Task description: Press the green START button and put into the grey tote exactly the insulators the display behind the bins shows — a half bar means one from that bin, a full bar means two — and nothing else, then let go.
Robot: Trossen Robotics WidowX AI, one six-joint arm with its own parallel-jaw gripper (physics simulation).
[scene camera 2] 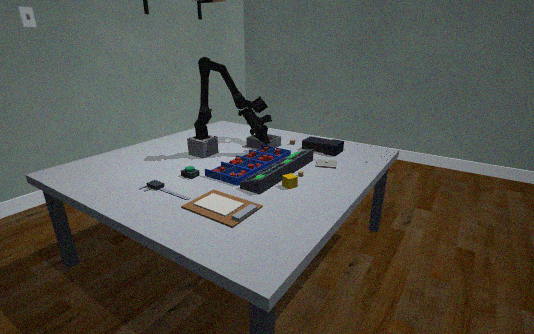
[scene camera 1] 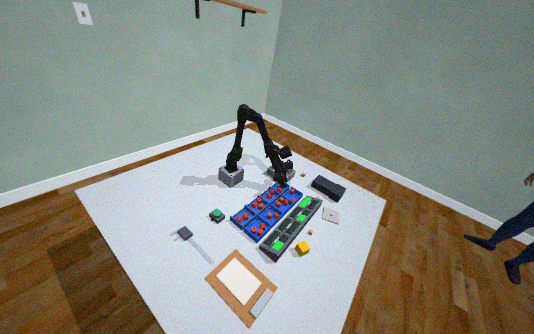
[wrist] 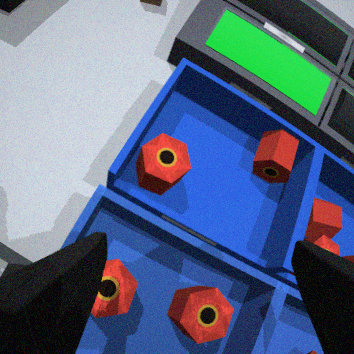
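Note:
My gripper point(scene camera 1: 282, 184) point(scene camera 2: 260, 142) point(wrist: 201, 248) is open and empty above the end of the blue bins point(wrist: 145, 117) near the tote. In the wrist view, two red insulators point(wrist: 117, 287) point(wrist: 205, 312) sit in the near bin between my fingertips, the left one partly covered by a finger. The bin beyond holds an upright insulator point(wrist: 167, 160) and one on its side point(wrist: 277, 152). The display point(scene camera 1: 270, 252) point(scene camera 2: 254, 186) shows a green bar point(wrist: 270, 60) behind that bin. The grey tote point(scene camera 1: 270, 173) point(scene camera 2: 274, 140) is partly hidden; its inside cannot be seen. The green START button point(scene camera 1: 217, 213) point(scene camera 2: 190, 169) stands left of the bins.
A black box point(scene camera 1: 328, 188) point(scene camera 2: 322, 145), a pale plate point(scene camera 1: 330, 215) point(scene camera 2: 326, 163), a yellow cube point(scene camera 1: 302, 248) point(scene camera 2: 290, 181) and small wooden blocks point(scene camera 1: 303, 174) point(scene camera 2: 292, 142) lie beyond the display. A caliper point(scene camera 1: 185, 233) point(scene camera 2: 155, 185) and a clipboard point(scene camera 1: 225, 296) point(scene camera 2: 208, 213) lie nearer the front.

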